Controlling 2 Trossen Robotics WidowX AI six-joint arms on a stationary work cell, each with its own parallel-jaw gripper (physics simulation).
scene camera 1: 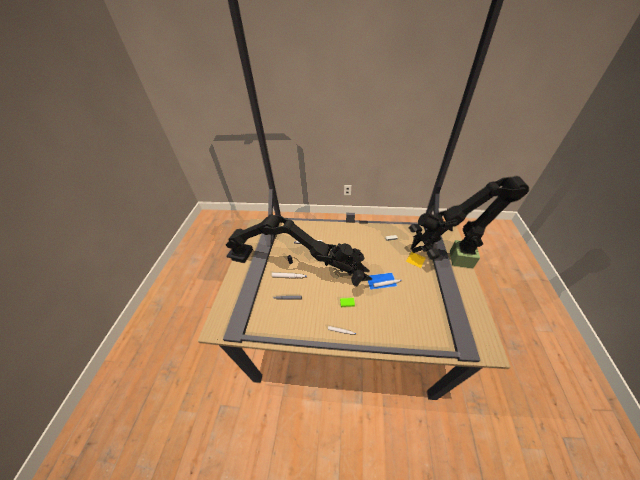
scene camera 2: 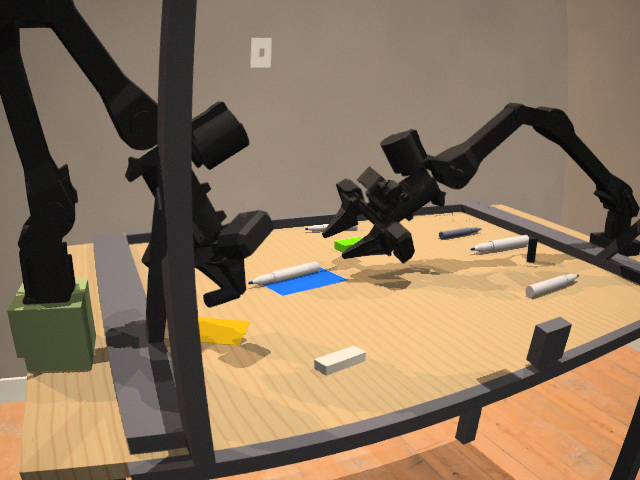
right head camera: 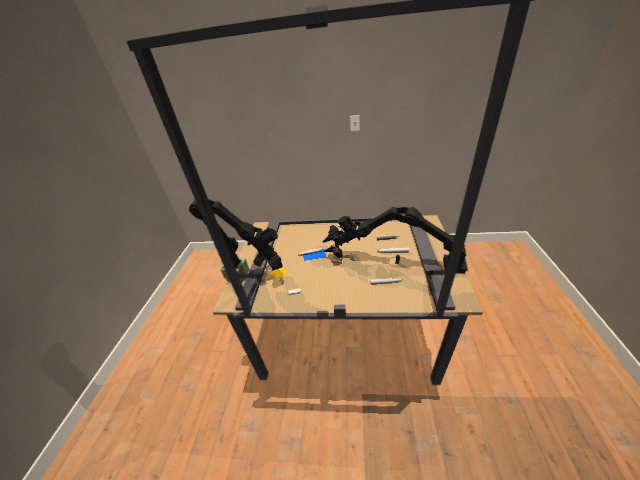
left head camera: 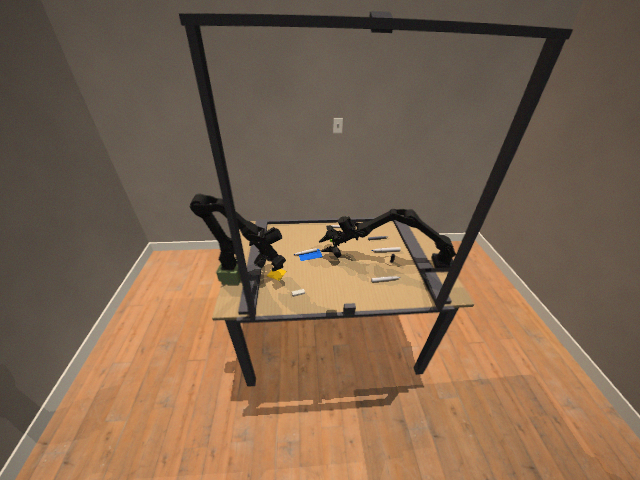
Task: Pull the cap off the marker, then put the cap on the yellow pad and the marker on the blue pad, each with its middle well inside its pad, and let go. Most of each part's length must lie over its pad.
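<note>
The uncapped white marker [left head camera: 307, 251] [right head camera: 311, 251] [scene camera 1: 386, 283] [scene camera 2: 289, 272] lies along the blue pad [left head camera: 311, 256] [right head camera: 314, 256] [scene camera 1: 379, 277] [scene camera 2: 302, 285], most of its length over it, its blue tip past the pad's edge. My right gripper [left head camera: 322, 245] [scene camera 1: 368, 273] [scene camera 2: 334, 245] is open and empty, a little above the table beside the marker's blunt end. My left gripper [scene camera 2: 231, 291] is shut on the black cap [scene camera 2: 217, 298], held above the table near the yellow pad [left head camera: 276, 274] [right head camera: 279, 273] [scene camera 1: 416, 259] [scene camera 2: 222, 330]. A frame post hides part of the yellow pad in scene camera 2.
A white block [scene camera 1: 391, 237] [scene camera 2: 341, 359] lies near the yellow pad. A green block [scene camera 1: 347, 302] [scene camera 2: 343, 244] lies behind the right gripper in scene camera 2. Other white markers [scene camera 2: 501, 243] [scene camera 2: 550, 285], a dark marker [scene camera 2: 459, 233] and an upright black piece [scene camera 2: 531, 250] are at the right there.
</note>
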